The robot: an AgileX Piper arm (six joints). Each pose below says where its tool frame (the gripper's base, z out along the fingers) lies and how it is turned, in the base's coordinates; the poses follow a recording.
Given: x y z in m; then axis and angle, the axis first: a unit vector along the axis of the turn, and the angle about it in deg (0 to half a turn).
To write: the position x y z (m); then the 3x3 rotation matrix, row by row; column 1 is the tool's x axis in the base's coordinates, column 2 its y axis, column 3 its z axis. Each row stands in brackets. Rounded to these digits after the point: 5 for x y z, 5 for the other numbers.
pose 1, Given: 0.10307 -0.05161 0.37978 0.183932 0.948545 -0.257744 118.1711
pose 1, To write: [0.10307 -0.05161 0.37978], [[-0.42230 0.48405 0.76639], [0.02962 0.85240 -0.52205], [-0.90597 -0.19776 -0.37431]]
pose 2, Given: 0.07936 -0.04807 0.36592 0.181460 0.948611 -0.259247 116.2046
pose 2, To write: [0.07936 -0.04807 0.36592], [[-0.39411 0.48075 0.78330], [0.01554 0.85565 -0.51733], [-0.91893 -0.19171 -0.34469]]
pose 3, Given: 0.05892 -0.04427 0.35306 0.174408 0.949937 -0.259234 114.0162
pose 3, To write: [0.05892 -0.04427 0.35306], [[-0.36420 0.46990 0.80409], [-0.00369 0.86265 -0.50579], [-0.93131 -0.18717 -0.31244]]
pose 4, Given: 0.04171 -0.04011 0.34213 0.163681 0.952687 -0.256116 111.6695
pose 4, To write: [0.04171 -0.04011 0.34213], [[-0.33257 0.45153 0.82796], [-0.02450 0.87350 -0.48621], [-0.94276 -0.18198 -0.27944]]
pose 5, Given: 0.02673 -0.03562 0.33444 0.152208 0.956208 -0.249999 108.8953
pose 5, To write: [0.02673 -0.03562 0.33444], [[-0.29317 0.42920 0.85431], [-0.04385 0.88659 -0.46047], [-0.95505 -0.17246 -0.24110]]
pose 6, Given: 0.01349 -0.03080 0.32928 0.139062 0.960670 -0.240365 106.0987
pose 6, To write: [0.01349 -0.03080 0.32928], [[-0.25259 0.40158 0.88030], [-0.06030 0.90150 -0.42855], [-0.96569 -0.16133 -0.20350]]
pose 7, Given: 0.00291 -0.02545 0.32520 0.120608 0.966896 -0.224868 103.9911
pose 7, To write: [0.00291 -0.02545 0.32520], [[-0.22371 0.36301 0.90453], [-0.07339 0.91915 -0.38702], [-0.97189 -0.15296 -0.17898]]
